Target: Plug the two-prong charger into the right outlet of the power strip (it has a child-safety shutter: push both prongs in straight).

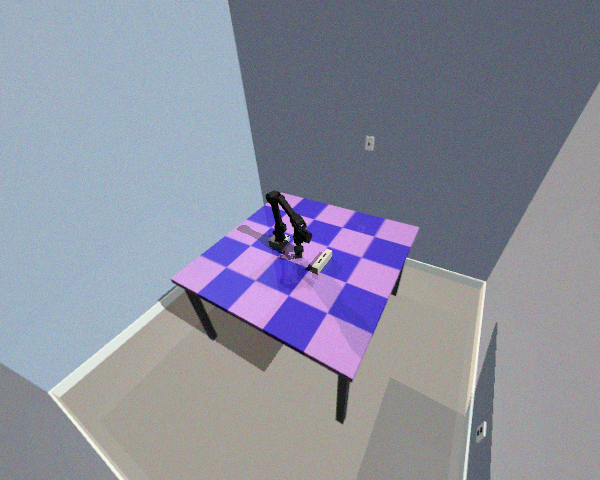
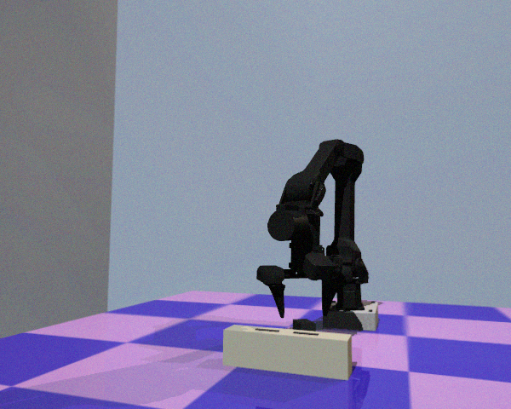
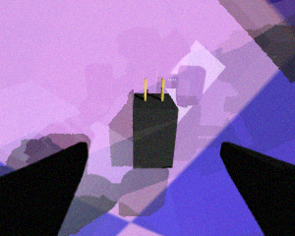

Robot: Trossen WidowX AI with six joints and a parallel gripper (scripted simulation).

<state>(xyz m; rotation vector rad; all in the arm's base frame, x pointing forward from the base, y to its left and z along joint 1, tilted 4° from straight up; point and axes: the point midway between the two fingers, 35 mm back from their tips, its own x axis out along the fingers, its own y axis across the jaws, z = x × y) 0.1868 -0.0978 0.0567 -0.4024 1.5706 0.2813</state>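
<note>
My gripper tip is 3 cm above the black two-prong charger, 1 cm to the right of it and 1 cm short of it.
</note>
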